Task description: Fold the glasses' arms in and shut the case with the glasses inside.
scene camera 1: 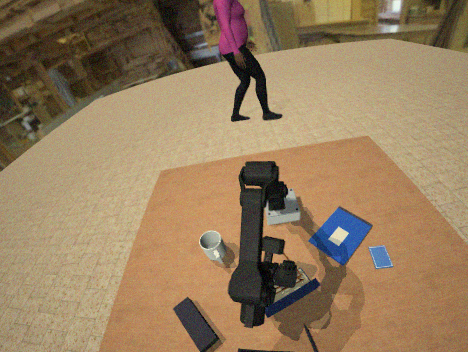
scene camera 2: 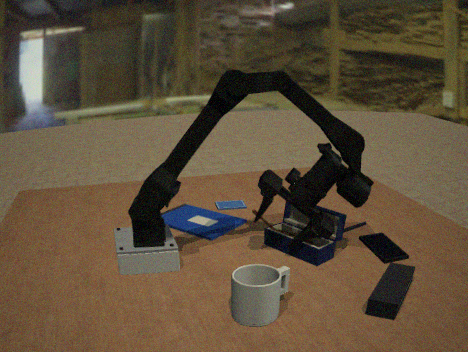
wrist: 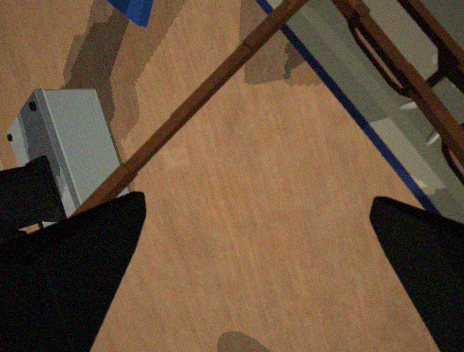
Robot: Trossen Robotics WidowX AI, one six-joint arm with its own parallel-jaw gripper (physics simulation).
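Note:
The blue case stands with its lid upright. Brown glasses lie in it, partly hidden by the arm in both scene views. One glasses' arm sticks out over the case's rim towards the robot's base. My gripper is open and empty, low beside and over the case. In the wrist view the outstretched glasses' arm runs across beyond the fingers, its end hidden by the left finger. The right finger overlaps the case's rim.
A grey mug, a blue book with a pale square, a blue card, a dark box, a black slab and a dark pen lie around the case.

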